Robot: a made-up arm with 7 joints.
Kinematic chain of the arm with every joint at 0, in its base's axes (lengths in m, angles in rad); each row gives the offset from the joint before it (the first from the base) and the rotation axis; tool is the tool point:
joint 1: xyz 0 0 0.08 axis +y
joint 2: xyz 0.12 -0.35 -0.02 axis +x
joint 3: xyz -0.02 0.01 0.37 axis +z
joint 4: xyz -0.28 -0.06 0 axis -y
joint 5: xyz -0.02 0.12 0 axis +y
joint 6: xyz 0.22 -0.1 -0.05 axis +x
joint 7: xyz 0 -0.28 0.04 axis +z
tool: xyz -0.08 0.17 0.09
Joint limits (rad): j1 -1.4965..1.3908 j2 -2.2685..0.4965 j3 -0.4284..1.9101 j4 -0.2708..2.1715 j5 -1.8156..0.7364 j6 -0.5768..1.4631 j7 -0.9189..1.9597
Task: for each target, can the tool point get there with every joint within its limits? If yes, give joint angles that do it. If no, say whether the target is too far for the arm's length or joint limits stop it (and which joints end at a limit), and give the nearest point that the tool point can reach.
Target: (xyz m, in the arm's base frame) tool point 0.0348 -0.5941 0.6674
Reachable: yes | joints -0.4717 -0.3124 1.6255 0.4640 -1.1232 -0.2320 0.5051
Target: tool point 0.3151 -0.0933 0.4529
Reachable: yes | joints 1.0341 -1.1668 0.3603 0.7301 -0.5947 -0.0321 0.7030
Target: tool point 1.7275 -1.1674 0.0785
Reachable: no: too far | nearest point 0.8644 -0.7647 0.0792 | short by 0.952 m
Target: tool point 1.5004 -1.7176 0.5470
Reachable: no: too far | nearest point 0.6873 -0.9891 0.2939 | short by 1.121 m
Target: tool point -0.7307 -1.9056 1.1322
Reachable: no: too far | nearest point -0.3462 -1.0871 0.5987 | short by 1.050 m
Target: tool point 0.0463 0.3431 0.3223
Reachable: yes | joints 0.3732 -2.0238 0.6107 0.3632 -0.7085 -0.3031 1.7118
